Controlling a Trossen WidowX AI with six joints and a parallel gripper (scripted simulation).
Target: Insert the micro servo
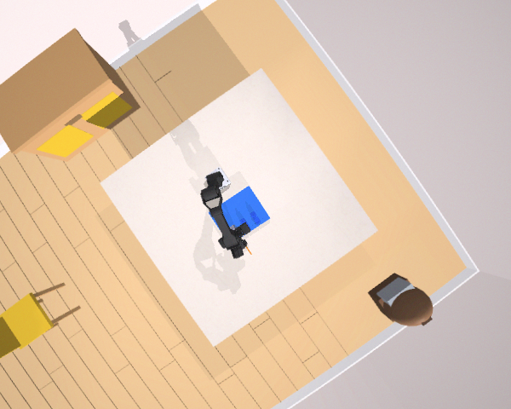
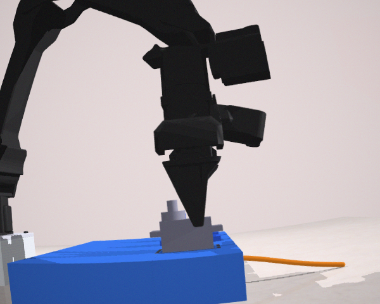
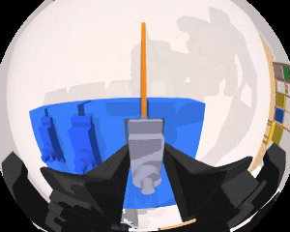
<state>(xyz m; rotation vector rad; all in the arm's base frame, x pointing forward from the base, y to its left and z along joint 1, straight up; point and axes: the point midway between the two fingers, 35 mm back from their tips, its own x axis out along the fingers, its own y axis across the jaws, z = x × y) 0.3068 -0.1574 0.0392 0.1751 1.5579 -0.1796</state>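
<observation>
My gripper tip is now 10 cm to the right of the blue deck, 10 cm past it and 5 cm above it.
</observation>
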